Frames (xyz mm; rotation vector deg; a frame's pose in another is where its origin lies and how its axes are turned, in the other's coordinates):
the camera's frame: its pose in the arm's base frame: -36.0 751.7 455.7 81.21 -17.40 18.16
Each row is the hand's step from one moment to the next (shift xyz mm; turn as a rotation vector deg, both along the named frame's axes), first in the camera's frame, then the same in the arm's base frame.
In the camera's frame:
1: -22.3 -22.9 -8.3 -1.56 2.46 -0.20
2: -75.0 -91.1 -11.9 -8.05 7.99 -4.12
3: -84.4 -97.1 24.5 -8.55 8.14 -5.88
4: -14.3 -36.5 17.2 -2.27 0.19 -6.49
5: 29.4 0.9 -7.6 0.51 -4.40 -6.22
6: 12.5 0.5 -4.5 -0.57 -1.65 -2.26
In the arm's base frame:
1: -11.4 4.6 -30.6 -2.39 0.45 1.61
2: -33.1 -2.2 -113.9 -10.46 4.81 3.61
3: -40.1 -39.3 -118.3 -10.95 6.56 3.33
4: 0.8 -22.1 -36.6 -2.05 6.38 -1.55
5: 26.8 8.7 11.3 2.30 5.63 -4.61
6: 11.4 5.0 4.8 0.16 2.01 -2.02

